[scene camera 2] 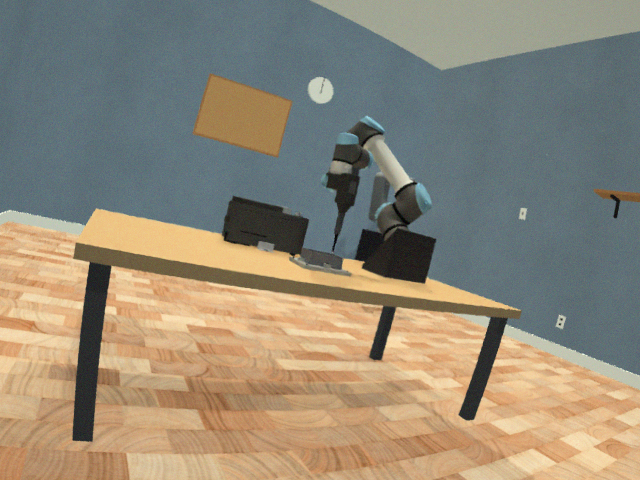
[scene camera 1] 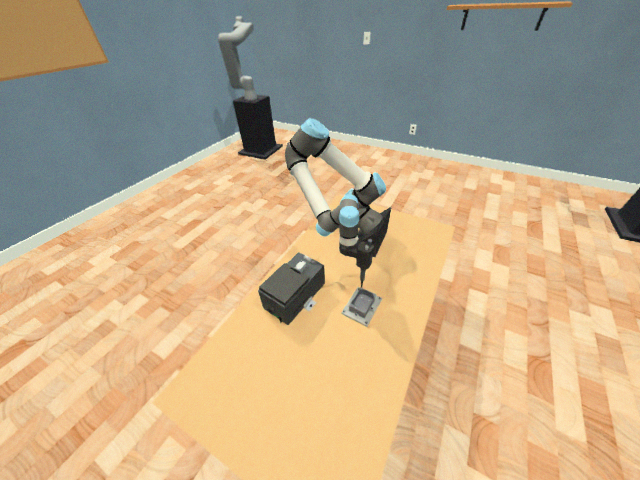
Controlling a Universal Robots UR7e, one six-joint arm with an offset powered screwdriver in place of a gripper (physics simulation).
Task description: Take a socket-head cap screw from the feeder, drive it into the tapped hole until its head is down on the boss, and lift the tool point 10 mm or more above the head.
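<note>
My screwdriver (scene camera 1: 361, 285) (scene camera 2: 333, 250) points down, its thin tip at the arm-side edge of the grey housing. In the scene camera 2 view the tip ends right at the top of the housing's far side; whether it touches cannot be told. The grey housing (scene camera 1: 356, 310) (scene camera 2: 321, 258), an open box on a flat flanged plate, lies on the table. The tapped hole, its boss and any screw at the tip are too small to tell. The black screw feeder (scene camera 1: 292, 287) (scene camera 2: 264, 225) stands beside the housing, with a small light outlet bracket (scene camera 1: 309, 304) (scene camera 2: 265, 246) at its side.
The table (scene camera 1: 305, 392) (scene camera 2: 155, 242) carries all of these. The arm's black wedge-shaped base mount (scene camera 1: 383, 233) (scene camera 2: 408, 255) stands behind the housing in the scene camera 1 view. A grey arm on a black pedestal (scene camera 1: 254, 124) stands by the wall, away from the table.
</note>
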